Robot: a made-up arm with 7 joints.
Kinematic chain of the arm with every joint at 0, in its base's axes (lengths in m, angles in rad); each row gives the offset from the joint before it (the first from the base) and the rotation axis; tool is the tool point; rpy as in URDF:
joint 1: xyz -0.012 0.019 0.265 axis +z
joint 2: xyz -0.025 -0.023 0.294 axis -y
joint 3: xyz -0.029 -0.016 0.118 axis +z
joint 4: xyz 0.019 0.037 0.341 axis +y
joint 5: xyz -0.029 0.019 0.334 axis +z
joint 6: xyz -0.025 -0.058 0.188 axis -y
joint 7: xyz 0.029 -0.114 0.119 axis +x
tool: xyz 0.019 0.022 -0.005 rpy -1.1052 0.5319 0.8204
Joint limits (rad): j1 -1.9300..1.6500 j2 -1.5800..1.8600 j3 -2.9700..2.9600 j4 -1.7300..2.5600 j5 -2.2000..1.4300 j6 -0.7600..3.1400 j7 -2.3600..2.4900
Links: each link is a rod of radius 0.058 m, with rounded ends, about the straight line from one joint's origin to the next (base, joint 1, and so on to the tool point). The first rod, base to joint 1, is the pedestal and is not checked.
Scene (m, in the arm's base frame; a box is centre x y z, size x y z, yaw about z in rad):
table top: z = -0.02
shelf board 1: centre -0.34 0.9 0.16 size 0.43 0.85 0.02 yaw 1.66
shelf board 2: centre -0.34 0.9 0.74 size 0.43 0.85 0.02 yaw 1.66
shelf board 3: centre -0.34 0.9 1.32 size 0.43 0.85 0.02 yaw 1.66
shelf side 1: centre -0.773 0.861 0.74 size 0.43 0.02 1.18 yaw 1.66
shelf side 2: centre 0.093 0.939 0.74 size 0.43 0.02 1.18 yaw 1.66
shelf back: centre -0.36 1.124 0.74 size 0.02 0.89 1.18 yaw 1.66
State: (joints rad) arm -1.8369 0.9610 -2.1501 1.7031 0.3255 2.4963 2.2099
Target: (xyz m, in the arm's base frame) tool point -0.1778 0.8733 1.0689
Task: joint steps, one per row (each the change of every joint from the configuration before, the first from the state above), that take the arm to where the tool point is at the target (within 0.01 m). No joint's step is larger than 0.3 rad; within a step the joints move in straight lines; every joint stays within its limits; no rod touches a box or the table.
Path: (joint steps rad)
1: -0.0080 -0.0924 0.0255 0.1994 0.1151 0.1106 -0.0016
2: -0.0079 -0.0924 0.0255 0.1993 0.1151 0.1105 -0.0015
3: -0.0080 -0.0924 0.0256 0.1994 0.1152 0.1106 -0.0016
4: -0.0133 -0.2482 -0.0582 -0.1920 -0.1003 -0.0729 -0.0040
5: -0.0134 -0.2482 -0.0581 -0.1921 -0.1002 -0.0728 -0.0040
6: -0.0133 -0.2483 -0.0582 -0.1920 -0.1002 -0.0729 -0.0041
7: 0.0531 0.2447 0.0638 -0.2180 -0.1465 -0.2082 0.0053
8: 0.0531 0.2447 0.0638 -0.2179 -0.1464 -0.2081 0.0054
9: 0.0531 0.2446 0.0638 -0.2180 -0.1465 -0.2081 0.0053

